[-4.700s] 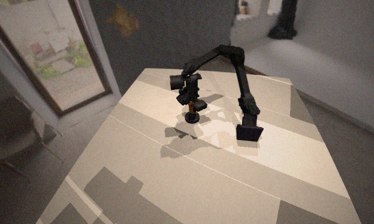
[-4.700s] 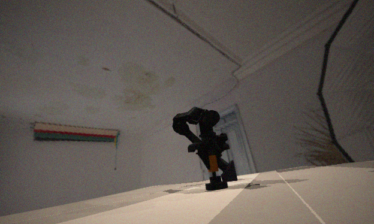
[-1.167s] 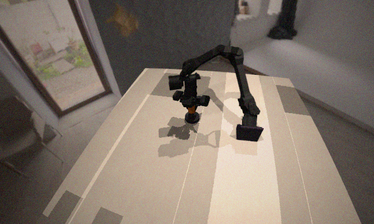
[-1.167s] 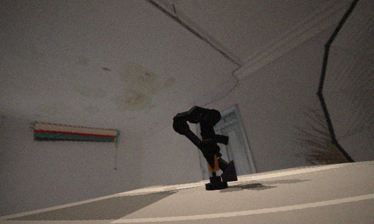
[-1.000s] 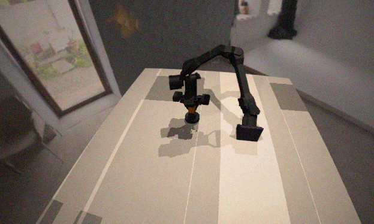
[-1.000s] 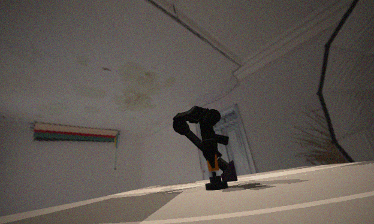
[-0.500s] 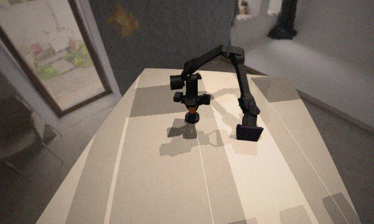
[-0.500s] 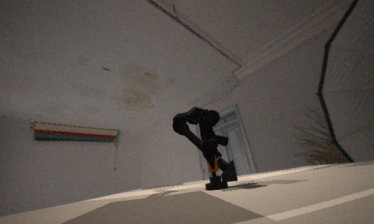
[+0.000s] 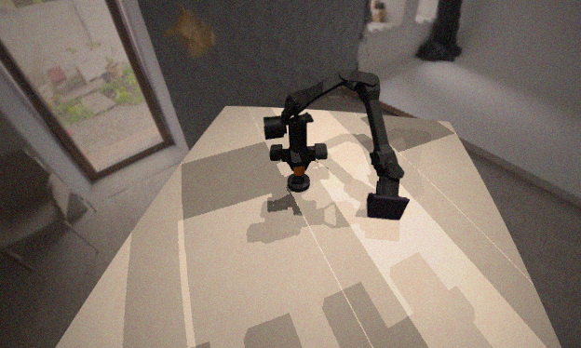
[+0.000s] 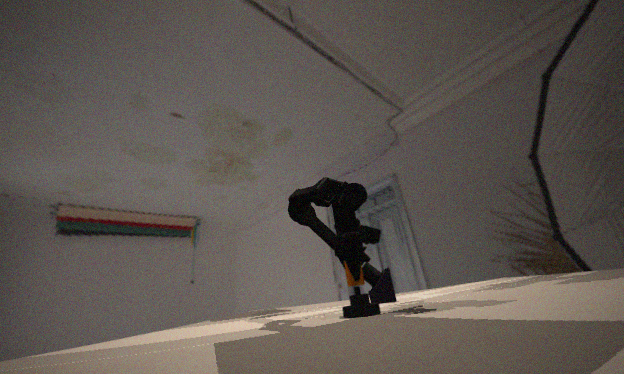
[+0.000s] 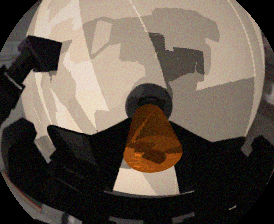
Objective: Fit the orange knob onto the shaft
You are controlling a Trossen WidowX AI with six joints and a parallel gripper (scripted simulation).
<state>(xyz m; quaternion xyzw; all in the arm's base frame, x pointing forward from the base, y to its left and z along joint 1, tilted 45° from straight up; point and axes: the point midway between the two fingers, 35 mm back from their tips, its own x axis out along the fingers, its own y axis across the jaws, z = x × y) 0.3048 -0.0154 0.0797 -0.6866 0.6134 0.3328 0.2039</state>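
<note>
The orange knob is 2 cm above my gripper tip. Also, from my gripper tip: round dark pedestal (4 cm below).
</note>
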